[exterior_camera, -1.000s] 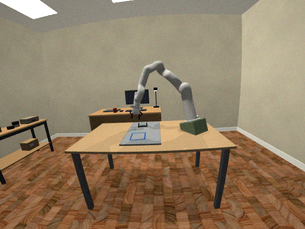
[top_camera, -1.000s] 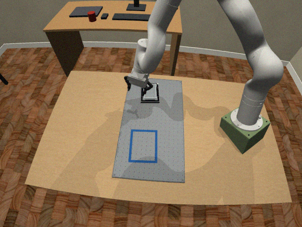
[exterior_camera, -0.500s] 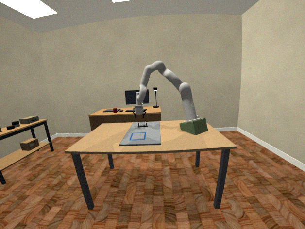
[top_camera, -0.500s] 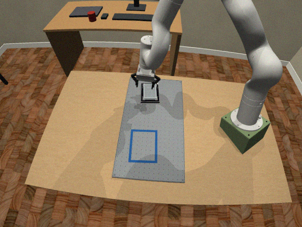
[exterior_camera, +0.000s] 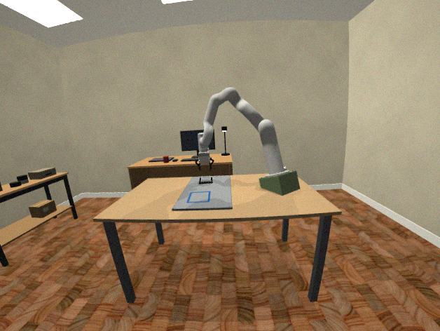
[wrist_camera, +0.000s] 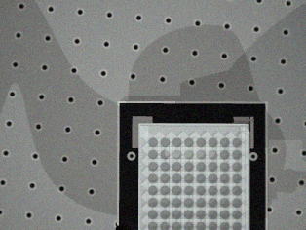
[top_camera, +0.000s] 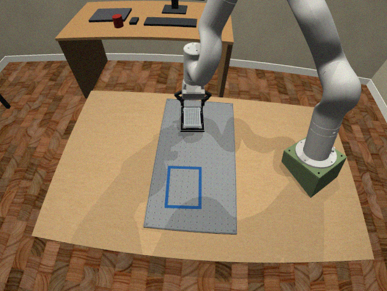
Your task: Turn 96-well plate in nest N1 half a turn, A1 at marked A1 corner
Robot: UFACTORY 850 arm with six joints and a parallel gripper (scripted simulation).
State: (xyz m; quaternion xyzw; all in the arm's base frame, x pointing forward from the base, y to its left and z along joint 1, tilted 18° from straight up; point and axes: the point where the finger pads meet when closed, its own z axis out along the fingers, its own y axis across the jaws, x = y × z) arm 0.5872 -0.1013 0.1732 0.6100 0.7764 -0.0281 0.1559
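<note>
Now: hand 90 mm above the 96-well plate. Round my hand: plate nest (100 mm below).
</note>
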